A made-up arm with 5 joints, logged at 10 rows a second.
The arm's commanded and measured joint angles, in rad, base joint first. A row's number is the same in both.
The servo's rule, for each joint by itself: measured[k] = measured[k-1] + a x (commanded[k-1-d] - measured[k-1]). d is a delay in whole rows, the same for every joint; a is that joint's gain. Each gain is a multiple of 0.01, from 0.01 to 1. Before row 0 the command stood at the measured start. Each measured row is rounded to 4 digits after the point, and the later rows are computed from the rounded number. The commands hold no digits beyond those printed.
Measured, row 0: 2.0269, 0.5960, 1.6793, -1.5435, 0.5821
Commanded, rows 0 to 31: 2.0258, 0.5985, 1.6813, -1.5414, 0.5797; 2.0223, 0.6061, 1.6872, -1.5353, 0.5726; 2.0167, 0.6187, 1.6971, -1.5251, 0.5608; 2.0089, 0.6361, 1.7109, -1.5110, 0.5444; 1.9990, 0.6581, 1.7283, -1.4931, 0.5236; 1.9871, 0.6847, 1.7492, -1.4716, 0.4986; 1.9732, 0.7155, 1.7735, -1.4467, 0.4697; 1.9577, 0.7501, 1.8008, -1.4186, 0.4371; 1.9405, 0.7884, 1.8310, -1.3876, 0.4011; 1.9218, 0.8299, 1.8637, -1.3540, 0.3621; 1.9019, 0.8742, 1.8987, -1.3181, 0.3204; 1.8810, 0.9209, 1.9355, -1.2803, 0.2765; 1.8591, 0.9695, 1.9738, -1.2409, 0.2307; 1.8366, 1.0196, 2.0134, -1.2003, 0.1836; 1.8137, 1.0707, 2.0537, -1.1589, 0.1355; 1.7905, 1.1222, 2.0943, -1.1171, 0.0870; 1.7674, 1.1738, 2.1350, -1.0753, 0.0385; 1.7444, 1.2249, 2.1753, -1.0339, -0.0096; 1.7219, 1.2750, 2.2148, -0.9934, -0.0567; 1.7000, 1.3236, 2.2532, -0.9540, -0.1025; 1.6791, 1.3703, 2.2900, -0.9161, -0.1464; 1.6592, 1.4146, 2.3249, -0.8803, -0.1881; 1.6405, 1.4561, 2.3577, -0.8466, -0.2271; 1.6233, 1.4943, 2.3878, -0.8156, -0.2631; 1.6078, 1.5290, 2.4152, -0.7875, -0.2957; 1.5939, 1.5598, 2.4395, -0.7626, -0.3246; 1.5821, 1.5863, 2.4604, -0.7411, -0.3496; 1.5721, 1.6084, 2.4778, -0.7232, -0.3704; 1.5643, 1.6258, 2.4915, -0.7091, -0.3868; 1.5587, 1.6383, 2.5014, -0.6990, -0.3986; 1.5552, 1.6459, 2.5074, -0.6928, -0.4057; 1.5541, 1.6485, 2.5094, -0.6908, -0.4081
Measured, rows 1 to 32: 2.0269, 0.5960, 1.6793, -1.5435, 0.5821; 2.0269, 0.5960, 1.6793, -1.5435, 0.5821; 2.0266, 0.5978, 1.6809, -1.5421, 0.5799; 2.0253, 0.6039, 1.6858, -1.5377, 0.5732; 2.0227, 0.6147, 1.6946, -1.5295, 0.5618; 2.0186, 0.6303, 1.7073, -1.5175, 0.5458; 2.0127, 0.6506, 1.7237, -1.5016, 0.5254; 2.0050, 0.6755, 1.7436, -1.4821, 0.5007; 1.9955, 0.7047, 1.7669, -1.4591, 0.4722; 1.9842, 0.7378, 1.7933, -1.4328, 0.4399; 1.9711, 0.7747, 1.8227, -1.4034, 0.4042; 1.9563, 0.8150, 1.8547, -1.3713, 0.3655; 1.9400, 0.8582, 1.8890, -1.3367, 0.3240; 1.9223, 0.9040, 1.9253, -1.3000, 0.2803; 1.9033, 0.9518, 1.9631, -1.2616, 0.2347; 1.8833, 1.0013, 2.0023, -1.2218, 0.1877; 1.8624, 1.0520, 2.0424, -1.1809, 0.1397; 1.8408, 1.1032, 2.0829, -1.1394, 0.0912; 1.8188, 1.1547, 2.1235, -1.0977, 0.0427; 1.7965, 1.2059, 2.1639, -1.0562, -0.0054; 1.7741, 1.2563, 2.2036, -1.0154, -0.0526; 1.7519, 1.3054, 2.2423, -0.9755, -0.0985; 1.7301, 1.3528, 2.2795, -0.9369, -0.1426; 1.7088, 1.3979, 2.3149, -0.9001, -0.1845; 1.6883, 1.4404, 2.3483, -0.8653, -0.2237; 1.6688, 1.4797, 2.3791, -0.8330, -0.2599; 1.6505, 1.5157, 2.4073, -0.8034, -0.2928; 1.6335, 1.5479, 2.4324, -0.7769, -0.3221; 1.6181, 1.5759, 2.4542, -0.7536, -0.3474; 1.6043, 1.5996, 2.4726, -0.7338, -0.3686; 1.5923, 1.6187, 2.4873, -0.7177, -0.3853; 1.5822, 1.6330, 2.4983, -0.7055, -0.3975
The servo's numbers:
d 2
a 0.30 0.73 0.78 0.65 0.92

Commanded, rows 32 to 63: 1.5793, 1.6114, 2.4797, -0.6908, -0.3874; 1.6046, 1.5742, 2.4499, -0.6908, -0.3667; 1.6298, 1.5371, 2.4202, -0.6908, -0.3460; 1.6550, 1.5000, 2.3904, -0.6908, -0.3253; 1.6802, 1.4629, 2.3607, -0.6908, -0.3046; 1.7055, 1.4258, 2.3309, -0.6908, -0.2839; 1.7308, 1.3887, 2.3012, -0.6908, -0.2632; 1.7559, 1.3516, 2.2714, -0.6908, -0.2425; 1.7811, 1.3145, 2.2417, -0.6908, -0.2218; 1.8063, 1.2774, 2.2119, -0.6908, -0.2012; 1.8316, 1.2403, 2.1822, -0.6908, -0.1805; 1.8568, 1.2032, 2.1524, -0.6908, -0.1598; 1.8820, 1.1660, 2.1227, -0.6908, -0.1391; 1.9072, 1.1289, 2.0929, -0.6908, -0.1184; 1.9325, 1.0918, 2.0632, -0.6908, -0.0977; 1.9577, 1.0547, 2.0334, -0.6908, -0.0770; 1.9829, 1.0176, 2.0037, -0.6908, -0.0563; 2.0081, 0.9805, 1.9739, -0.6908, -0.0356; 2.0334, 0.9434, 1.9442, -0.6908, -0.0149; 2.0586, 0.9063, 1.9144, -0.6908, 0.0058; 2.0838, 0.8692, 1.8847, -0.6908, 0.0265; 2.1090, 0.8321, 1.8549, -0.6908, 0.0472; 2.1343, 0.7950, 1.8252, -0.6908, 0.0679; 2.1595, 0.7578, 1.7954, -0.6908, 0.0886; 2.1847, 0.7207, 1.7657, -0.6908, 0.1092; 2.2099, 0.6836, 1.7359, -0.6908, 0.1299; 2.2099, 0.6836, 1.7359, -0.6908, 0.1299; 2.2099, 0.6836, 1.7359, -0.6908, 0.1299; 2.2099, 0.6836, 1.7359, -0.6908, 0.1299; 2.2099, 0.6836, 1.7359, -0.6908, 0.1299; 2.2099, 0.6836, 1.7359, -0.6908, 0.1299; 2.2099, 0.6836, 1.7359, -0.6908, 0.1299
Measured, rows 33 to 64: 1.5741, 1.6424, 2.5054, -0.6972, -0.4050; 1.5681, 1.6469, 2.5085, -0.6930, -0.4079; 1.5715, 1.6210, 2.4860, -0.6916, -0.3890; 1.5814, 1.5868, 2.4578, -0.6911, -0.3685; 1.5959, 1.5505, 2.4285, -0.6909, -0.3478; 1.6136, 1.5136, 2.3988, -0.6908, -0.3271; 1.6336, 1.4766, 2.3691, -0.6908, -0.3064; 1.6552, 1.4395, 2.3393, -0.6908, -0.2857; 1.6779, 1.4024, 2.3096, -0.6908, -0.2650; 1.7013, 1.3653, 2.2798, -0.6908, -0.2443; 1.7252, 1.3282, 2.2501, -0.6908, -0.2236; 1.7495, 1.2911, 2.2203, -0.6908, -0.2030; 1.7741, 1.2540, 2.1906, -0.6908, -0.1823; 1.7989, 1.2169, 2.1608, -0.6908, -0.1616; 1.8238, 1.1797, 2.1311, -0.6908, -0.1409; 1.8488, 1.1426, 2.1013, -0.6908, -0.1202; 1.8739, 1.1055, 2.0716, -0.6908, -0.0995; 1.8990, 1.0684, 2.0418, -0.6908, -0.0788; 1.9242, 1.0313, 2.0121, -0.6908, -0.0581; 1.9494, 0.9942, 1.9823, -0.6908, -0.0374; 1.9746, 0.9571, 1.9526, -0.6908, -0.0167; 1.9998, 0.9200, 1.9228, -0.6908, 0.0040; 2.0250, 0.8829, 1.8931, -0.6908, 0.0247; 2.0502, 0.8458, 1.8633, -0.6908, 0.0454; 2.0754, 0.8087, 1.8336, -0.6908, 0.0661; 2.1006, 0.7715, 1.8038, -0.6908, 0.0868; 2.1258, 0.7344, 1.7741, -0.6908, 0.1074; 2.1510, 0.6973, 1.7443, -0.6908, 0.1281; 2.1687, 0.6873, 1.7377, -0.6908, 0.1298; 2.1811, 0.6846, 1.7363, -0.6908, 0.1299; 2.1897, 0.6839, 1.7360, -0.6908, 0.1299; 2.1958, 0.6837, 1.7359, -0.6908, 0.1299
